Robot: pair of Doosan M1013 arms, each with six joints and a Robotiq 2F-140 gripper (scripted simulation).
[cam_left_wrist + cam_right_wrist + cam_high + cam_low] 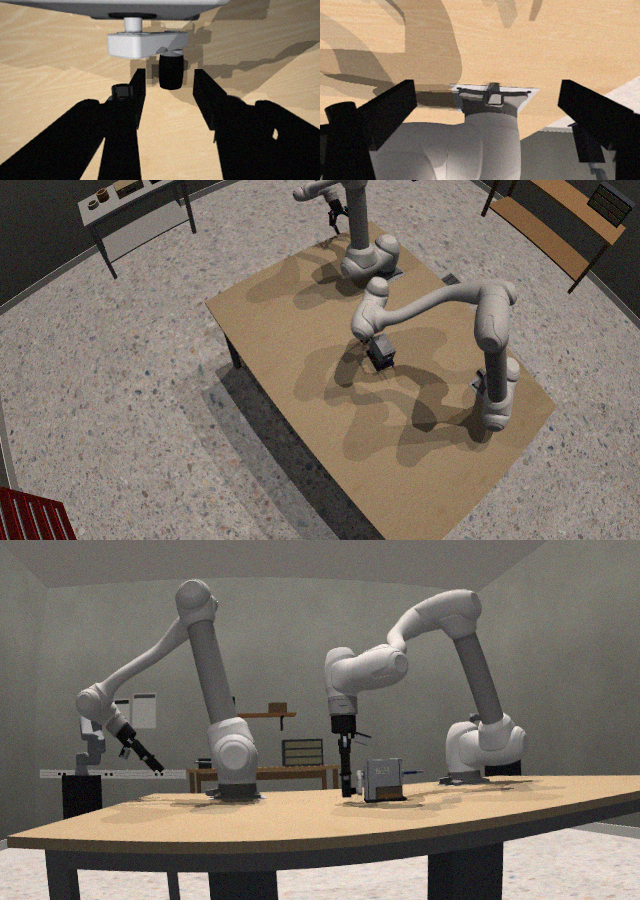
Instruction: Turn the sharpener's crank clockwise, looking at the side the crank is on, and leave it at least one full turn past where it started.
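Observation:
Right now my left hand is 2 cm to the right of the black knob and 1 cm above it.

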